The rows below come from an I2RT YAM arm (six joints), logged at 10 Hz.
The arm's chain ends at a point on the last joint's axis. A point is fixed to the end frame.
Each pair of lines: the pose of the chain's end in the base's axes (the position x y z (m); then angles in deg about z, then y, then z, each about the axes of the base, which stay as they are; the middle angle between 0 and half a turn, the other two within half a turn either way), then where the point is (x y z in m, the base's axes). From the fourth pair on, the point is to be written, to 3 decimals.
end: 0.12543 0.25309 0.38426 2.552 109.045 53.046
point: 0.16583 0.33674 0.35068
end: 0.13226 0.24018 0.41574 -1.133 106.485 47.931
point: 0.18080 0.32059 0.38516
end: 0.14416 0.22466 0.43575 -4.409 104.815 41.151
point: 0.20244 0.29901 0.40689
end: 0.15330 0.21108 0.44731 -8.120 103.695 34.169
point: 0.221 0.278 0.419
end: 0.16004 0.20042 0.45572 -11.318 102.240 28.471
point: 0.234 0.260 0.429
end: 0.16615 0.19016 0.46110 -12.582 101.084 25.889
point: 0.243 0.246 0.436
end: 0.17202 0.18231 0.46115 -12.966 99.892 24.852
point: 0.251 0.237 0.438
